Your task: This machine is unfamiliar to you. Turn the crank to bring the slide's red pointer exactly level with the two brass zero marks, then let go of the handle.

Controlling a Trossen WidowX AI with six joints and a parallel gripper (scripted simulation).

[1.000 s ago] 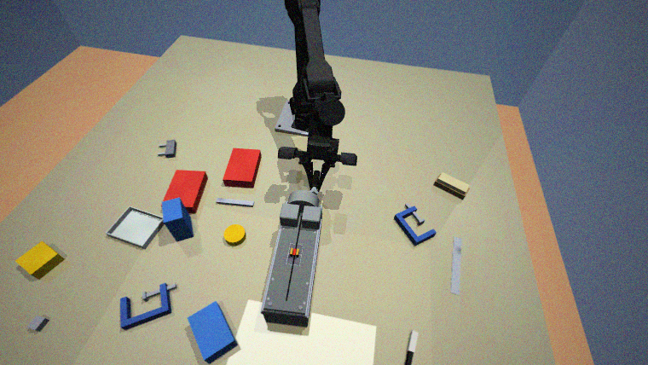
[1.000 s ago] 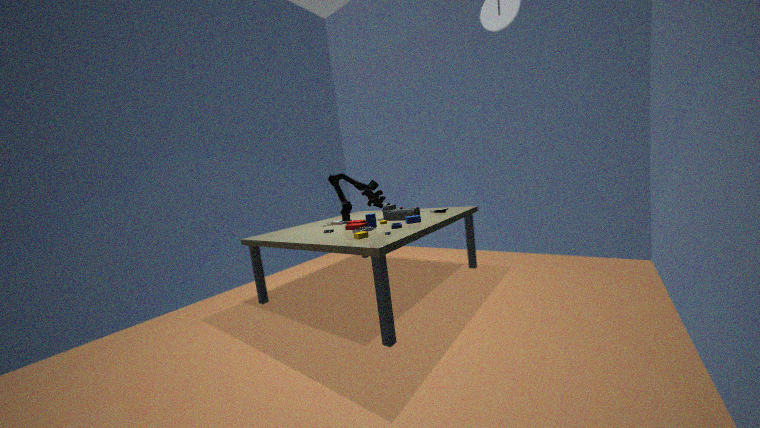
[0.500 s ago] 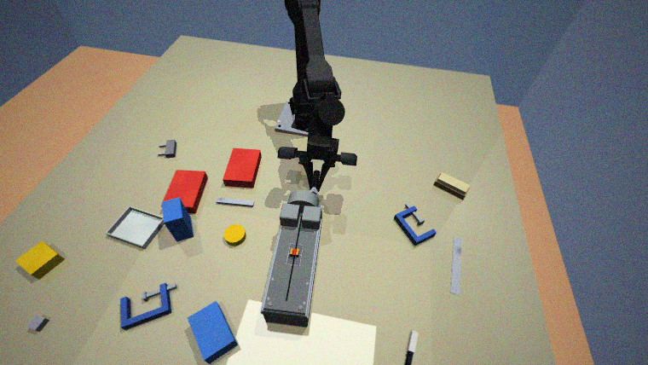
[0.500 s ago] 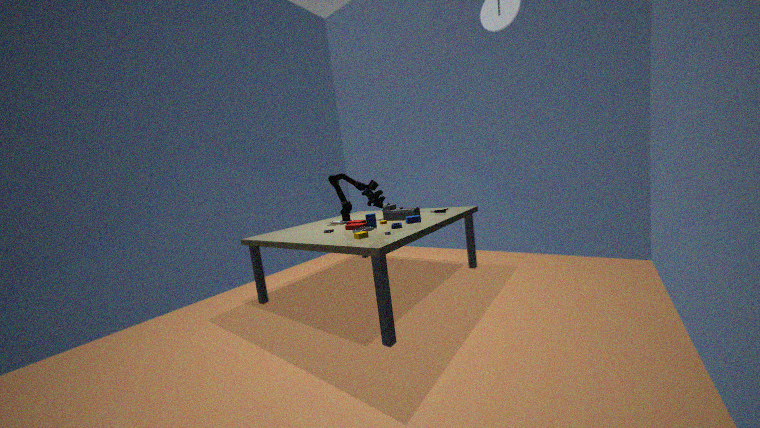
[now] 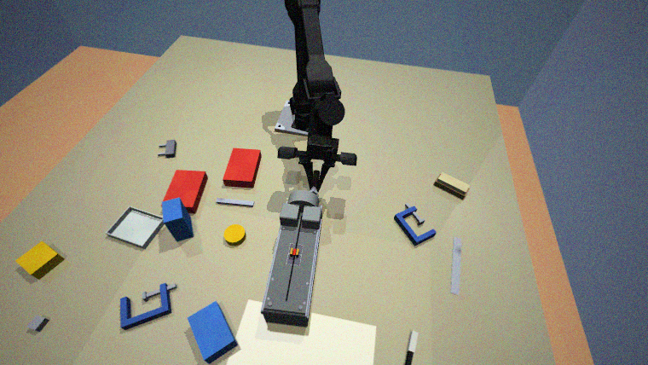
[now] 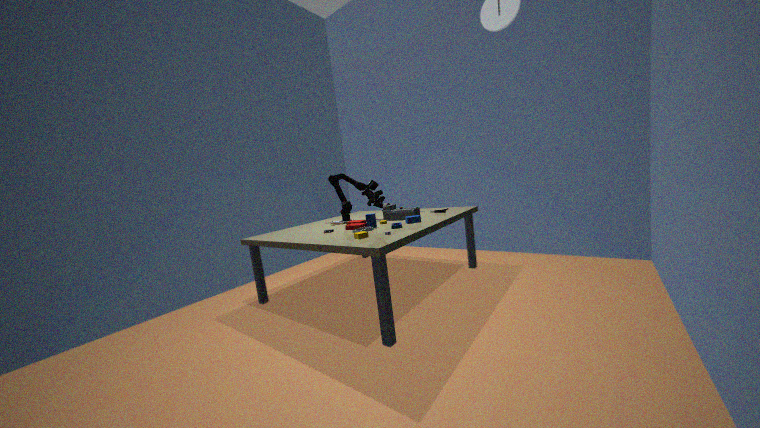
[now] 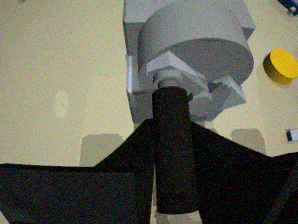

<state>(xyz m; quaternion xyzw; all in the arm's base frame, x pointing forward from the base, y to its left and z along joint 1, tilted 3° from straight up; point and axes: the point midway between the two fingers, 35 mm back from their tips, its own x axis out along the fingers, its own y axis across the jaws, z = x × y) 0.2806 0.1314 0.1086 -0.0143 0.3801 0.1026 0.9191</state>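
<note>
The dark crank handle is 2 cm behind my gripper tip and 2 cm above it. Round my gripper tip: tan block 20 cm behind, 34 cm to the left, 7 cm below; then red pointer 17 cm ahead, 1 cm to the left, 1 cm below; then grey strip 3 cm ahead, 37 cm to the left, 9 cm below.
</note>
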